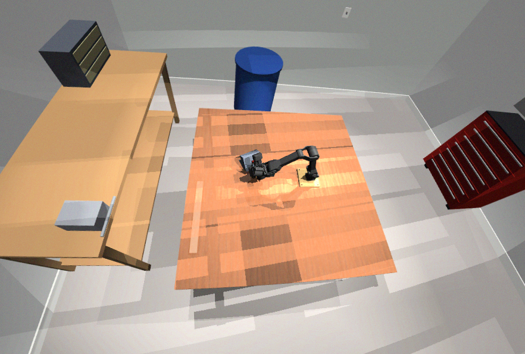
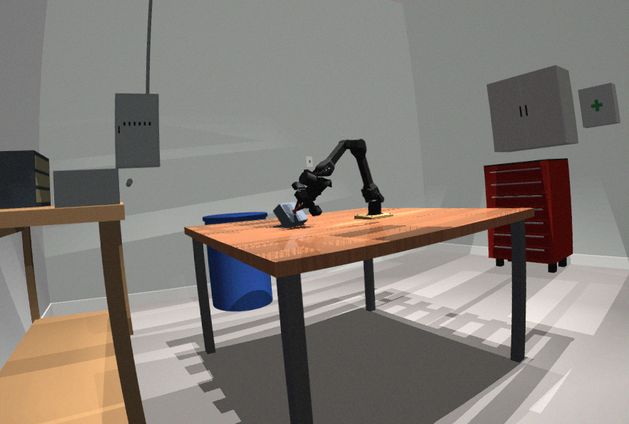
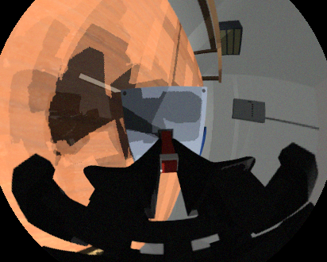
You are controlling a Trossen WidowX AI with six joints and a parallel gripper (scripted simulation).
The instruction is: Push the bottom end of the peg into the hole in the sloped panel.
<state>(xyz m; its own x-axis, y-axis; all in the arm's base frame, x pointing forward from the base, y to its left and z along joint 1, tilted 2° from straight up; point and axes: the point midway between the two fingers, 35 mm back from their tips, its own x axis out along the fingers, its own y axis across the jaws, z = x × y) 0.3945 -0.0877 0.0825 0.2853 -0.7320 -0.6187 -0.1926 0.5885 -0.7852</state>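
The red peg is 1 cm to the left of my gripper tip and 1 cm above it. Round my gripper tip: panel (3 cm to the right, 3 cm below, 1 cm ahead).
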